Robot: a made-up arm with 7 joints. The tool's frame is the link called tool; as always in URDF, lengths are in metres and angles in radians. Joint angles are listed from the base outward. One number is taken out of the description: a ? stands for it. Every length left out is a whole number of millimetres.
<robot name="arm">
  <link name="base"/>
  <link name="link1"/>
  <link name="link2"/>
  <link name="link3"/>
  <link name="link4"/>
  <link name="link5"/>
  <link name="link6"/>
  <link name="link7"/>
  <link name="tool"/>
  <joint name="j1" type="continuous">
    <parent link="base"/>
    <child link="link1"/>
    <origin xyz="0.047 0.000 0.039" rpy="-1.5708 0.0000 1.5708"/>
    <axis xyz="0 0 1"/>
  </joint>
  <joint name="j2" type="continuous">
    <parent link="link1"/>
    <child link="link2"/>
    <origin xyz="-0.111 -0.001 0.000" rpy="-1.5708 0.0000 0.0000"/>
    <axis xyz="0 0 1"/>
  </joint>
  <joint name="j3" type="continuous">
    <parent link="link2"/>
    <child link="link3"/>
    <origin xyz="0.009 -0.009 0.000" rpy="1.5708 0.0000 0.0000"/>
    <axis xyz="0 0 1"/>
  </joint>
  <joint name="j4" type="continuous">
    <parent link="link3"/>
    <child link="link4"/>
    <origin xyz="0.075 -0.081 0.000" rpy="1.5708 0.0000 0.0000"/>
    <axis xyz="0 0 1"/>
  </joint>
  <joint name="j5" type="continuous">
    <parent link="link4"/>
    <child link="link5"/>
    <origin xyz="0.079 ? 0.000" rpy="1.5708 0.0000 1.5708"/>
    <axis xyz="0 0 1"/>
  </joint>
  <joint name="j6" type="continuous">
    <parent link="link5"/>
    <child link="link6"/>
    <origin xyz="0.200 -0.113 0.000" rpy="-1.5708 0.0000 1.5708"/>
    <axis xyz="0 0 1"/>
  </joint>
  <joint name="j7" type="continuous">
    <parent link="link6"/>
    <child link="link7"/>
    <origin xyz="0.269 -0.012 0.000" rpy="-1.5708 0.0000 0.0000"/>
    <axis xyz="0 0 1"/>
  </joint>
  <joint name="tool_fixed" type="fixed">
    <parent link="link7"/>
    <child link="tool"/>
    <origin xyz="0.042 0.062 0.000" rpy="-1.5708 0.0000 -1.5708"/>
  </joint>
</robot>
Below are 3 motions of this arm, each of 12 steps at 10 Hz.
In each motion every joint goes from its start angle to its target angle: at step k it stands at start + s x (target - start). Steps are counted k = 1, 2, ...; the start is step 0. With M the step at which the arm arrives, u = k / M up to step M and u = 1 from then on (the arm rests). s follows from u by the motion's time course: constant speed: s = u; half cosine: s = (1 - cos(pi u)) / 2; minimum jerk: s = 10 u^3 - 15 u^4 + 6 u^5.
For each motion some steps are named. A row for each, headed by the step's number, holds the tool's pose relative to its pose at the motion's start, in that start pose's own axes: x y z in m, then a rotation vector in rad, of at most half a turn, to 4 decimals.
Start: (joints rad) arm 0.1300 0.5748 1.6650 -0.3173 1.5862 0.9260 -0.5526
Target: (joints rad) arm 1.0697 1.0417 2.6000 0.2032 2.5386 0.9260 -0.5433
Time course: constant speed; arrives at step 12
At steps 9, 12:
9: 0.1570 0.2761 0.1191 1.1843 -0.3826 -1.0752
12: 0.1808 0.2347 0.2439 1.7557 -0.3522 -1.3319

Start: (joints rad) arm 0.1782 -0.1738 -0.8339 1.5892 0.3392 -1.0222 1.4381
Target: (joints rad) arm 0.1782 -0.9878 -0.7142 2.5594 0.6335 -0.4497 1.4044
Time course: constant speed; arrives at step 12
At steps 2, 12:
2: -0.0738 -0.0822 0.0476 0.2136 -0.1876 -0.0710
12: -0.4035 -0.3723 -0.1843 1.2513 -1.0390 -0.0770

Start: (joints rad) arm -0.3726 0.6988 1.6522 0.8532 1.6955 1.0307 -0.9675
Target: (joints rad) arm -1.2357 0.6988 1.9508 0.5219 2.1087 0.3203 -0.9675
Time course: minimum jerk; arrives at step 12
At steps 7, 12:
7: 0.0654 0.1979 -0.0426 -0.3752 0.1094 -0.5091
12: 0.1351 0.2642 -0.1063 -0.5898 0.1478 -0.7710

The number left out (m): 0.051
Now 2 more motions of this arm.
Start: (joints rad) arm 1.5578 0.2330 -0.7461 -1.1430 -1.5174 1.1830 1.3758
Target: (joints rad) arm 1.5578 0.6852 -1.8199 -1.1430 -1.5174 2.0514 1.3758
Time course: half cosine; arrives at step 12
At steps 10, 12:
10: -0.1547 0.0384 -0.0231 -0.5878 -0.8225 -0.7602
12: -0.1713 0.0427 -0.0304 -0.6008 -0.9121 -0.8113

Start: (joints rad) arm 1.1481 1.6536 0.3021 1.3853 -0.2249 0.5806 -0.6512
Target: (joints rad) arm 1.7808 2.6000 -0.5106 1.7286 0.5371 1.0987 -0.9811
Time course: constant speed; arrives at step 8
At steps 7, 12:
7: -0.0457 0.0424 -0.1747 0.1234 -0.3210 -0.1296
12: -0.0376 0.0484 -0.2110 0.1071 -0.3864 -0.1456

